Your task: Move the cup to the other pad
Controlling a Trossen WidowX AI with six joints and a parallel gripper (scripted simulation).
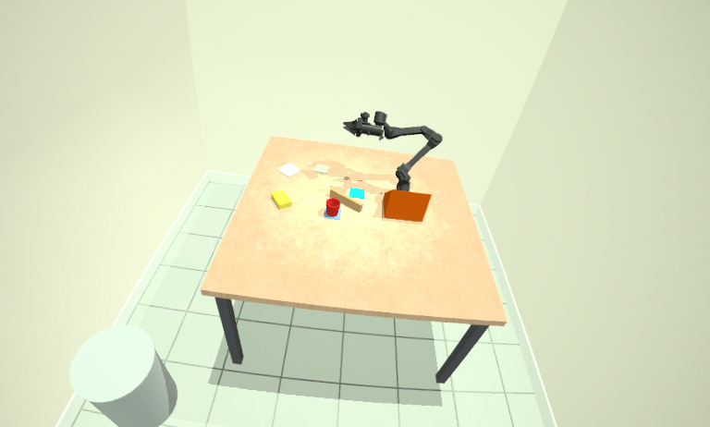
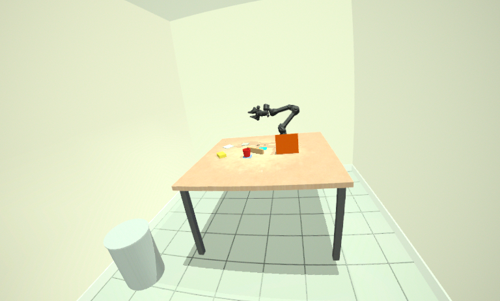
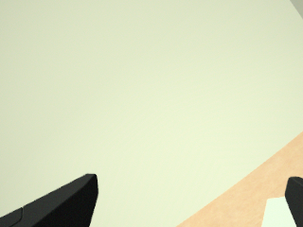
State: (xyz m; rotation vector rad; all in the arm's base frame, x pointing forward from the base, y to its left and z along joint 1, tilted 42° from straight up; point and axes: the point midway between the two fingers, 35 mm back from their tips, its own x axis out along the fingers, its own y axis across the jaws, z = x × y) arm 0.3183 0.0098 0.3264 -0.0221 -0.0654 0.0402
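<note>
The red cup is 20 mm behind my gripper tip, 310 mm to the left of it and 320 mm below it. Round my gripper tip: blue marble 20 mm behind, 330 mm to the left, 340 mm below; blue pad 20 mm behind, 320 mm to the left, 360 mm below.
</note>
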